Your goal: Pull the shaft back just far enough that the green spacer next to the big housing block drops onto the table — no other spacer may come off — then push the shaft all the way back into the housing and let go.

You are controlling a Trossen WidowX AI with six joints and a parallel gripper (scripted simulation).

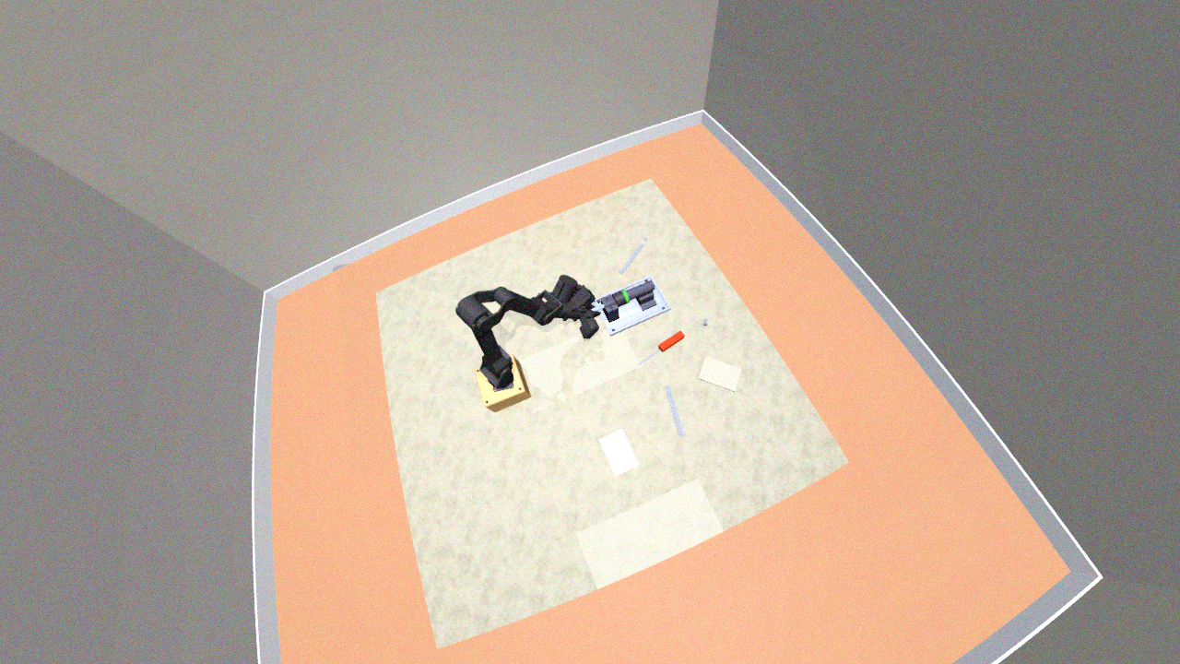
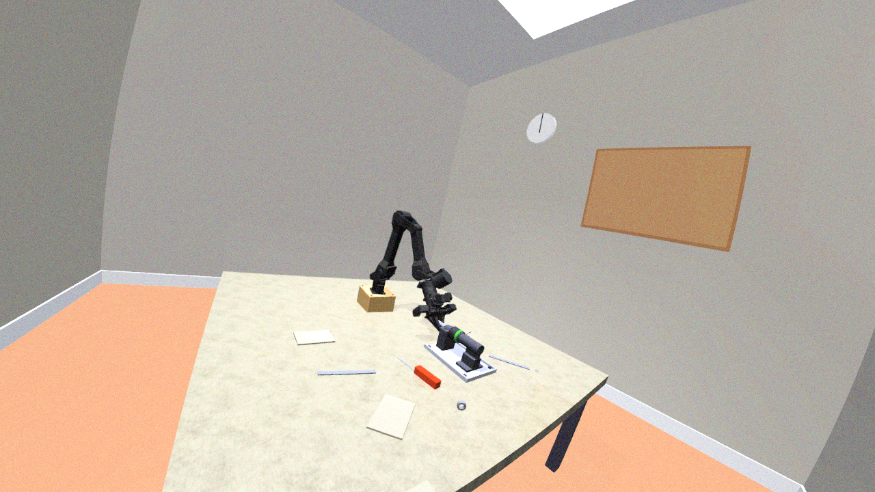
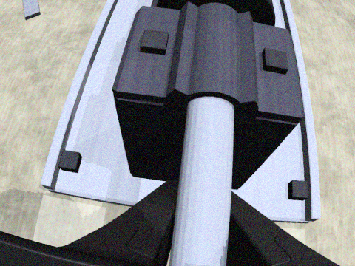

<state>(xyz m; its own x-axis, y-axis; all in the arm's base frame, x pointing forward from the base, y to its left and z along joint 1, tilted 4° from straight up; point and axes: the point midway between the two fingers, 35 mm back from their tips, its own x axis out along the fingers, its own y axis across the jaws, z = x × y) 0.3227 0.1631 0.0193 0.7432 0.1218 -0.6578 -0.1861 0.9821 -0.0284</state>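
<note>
The grey shaft lies 6 cm ahead of my gripper tip, 1 cm to the left of it and 2 cm above it. Round my gripper tip: fixture: 12 cm ahead, 2 cm to the left, 1 cm below; green spacer: 10 cm ahead, 2 cm to the left, 2 cm above.
</note>
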